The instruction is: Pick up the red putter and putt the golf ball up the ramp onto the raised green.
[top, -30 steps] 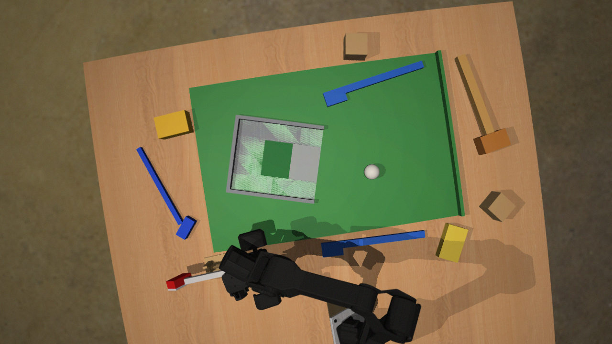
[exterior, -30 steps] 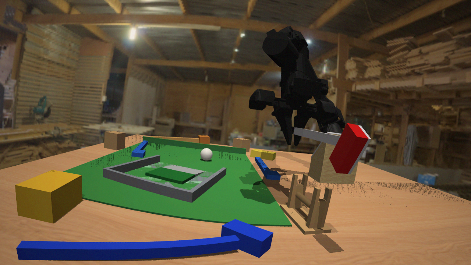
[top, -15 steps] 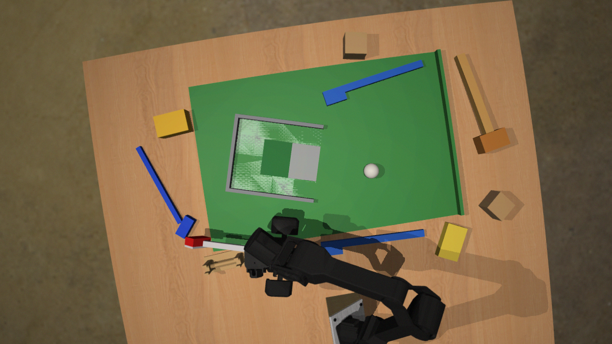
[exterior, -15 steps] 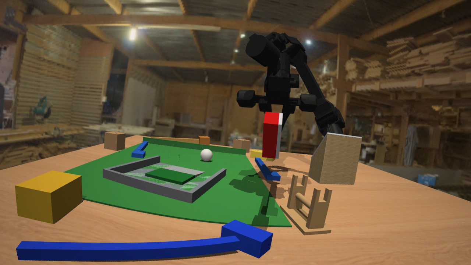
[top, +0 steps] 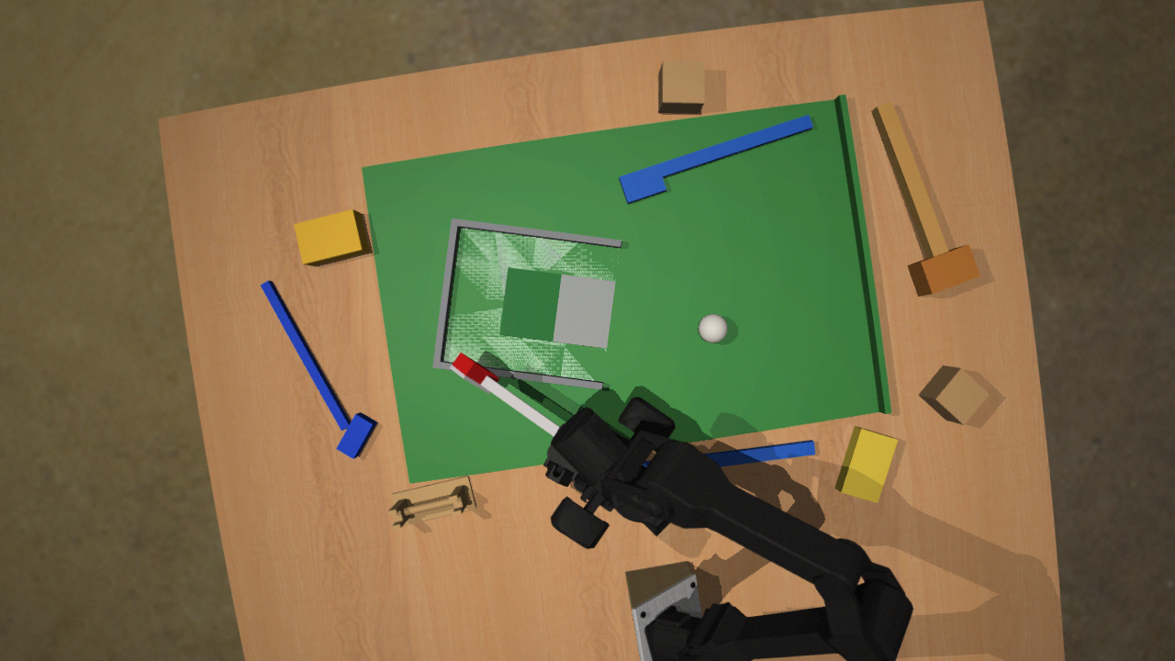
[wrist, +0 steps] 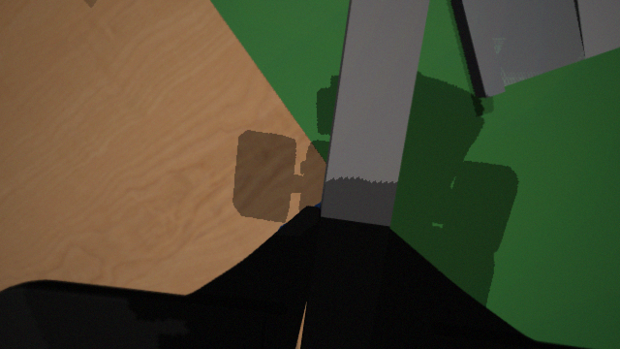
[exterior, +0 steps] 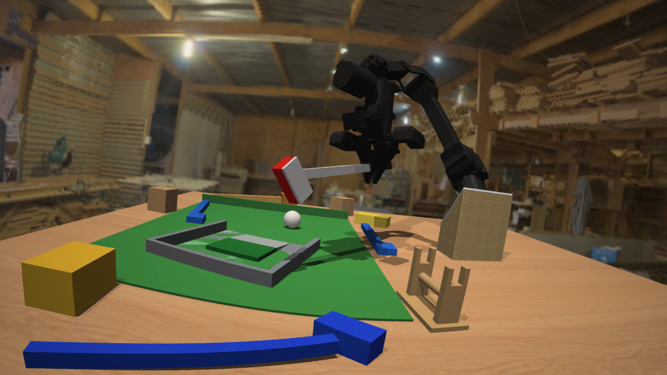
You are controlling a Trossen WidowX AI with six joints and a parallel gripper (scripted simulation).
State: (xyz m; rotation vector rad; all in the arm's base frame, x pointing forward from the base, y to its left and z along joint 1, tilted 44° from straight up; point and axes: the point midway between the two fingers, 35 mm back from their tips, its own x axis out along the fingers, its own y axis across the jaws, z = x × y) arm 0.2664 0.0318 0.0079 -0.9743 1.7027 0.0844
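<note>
The red putter is 70 mm ahead of my gripper tip, 60 mm to the left of it and 20 mm above it. The rest, counted from my gripper tip: white golf ball (120 mm ahead, 210 mm to the right, 120 mm below); green mat (210 mm ahead, 100 mm to the right, 140 mm below); wooden rack (20 mm behind, 260 mm to the left, 110 mm below).
</note>
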